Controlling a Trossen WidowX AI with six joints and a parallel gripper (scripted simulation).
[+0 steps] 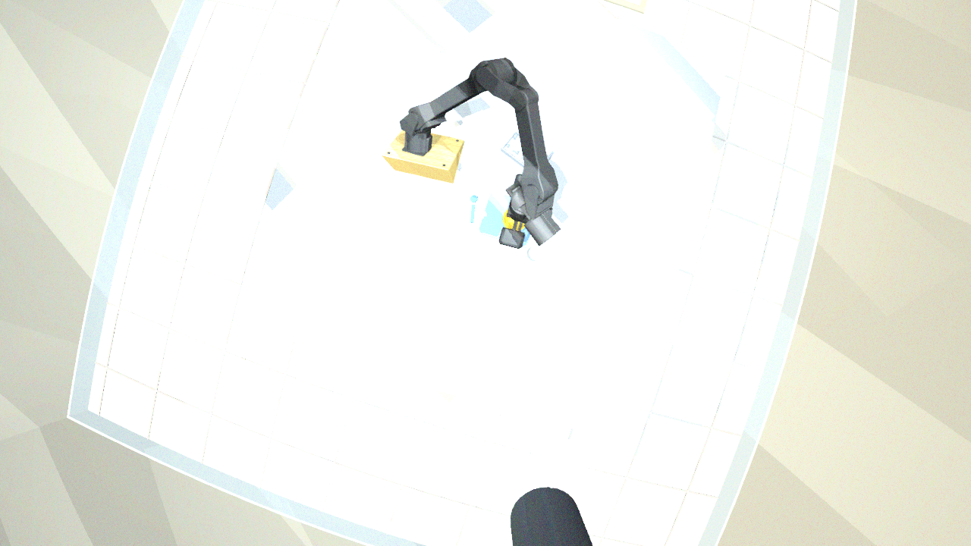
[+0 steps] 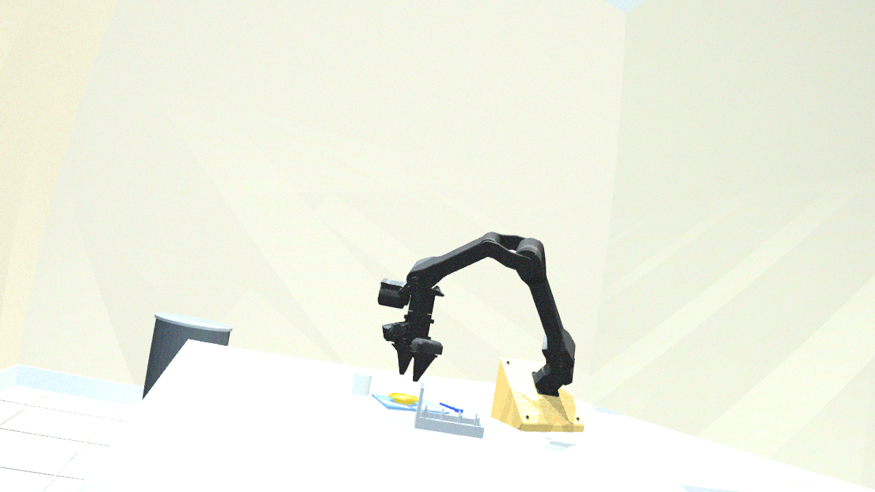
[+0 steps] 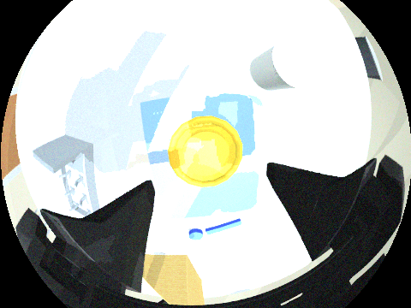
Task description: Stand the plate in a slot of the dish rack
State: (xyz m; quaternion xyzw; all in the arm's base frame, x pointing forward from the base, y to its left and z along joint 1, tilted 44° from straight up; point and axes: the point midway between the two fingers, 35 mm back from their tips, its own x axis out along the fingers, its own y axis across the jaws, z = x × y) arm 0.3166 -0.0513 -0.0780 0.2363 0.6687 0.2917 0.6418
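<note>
My gripper tip is now 50 mm above the yellow plate. Round my gripper tip: white cup: 90 mm ahead, 80 mm to the right, 40 mm below; blue spoon: 130 mm behind, 60 mm below; pale grey dish rack: 30 mm behind, 200 mm to the left, 40 mm below.
</note>
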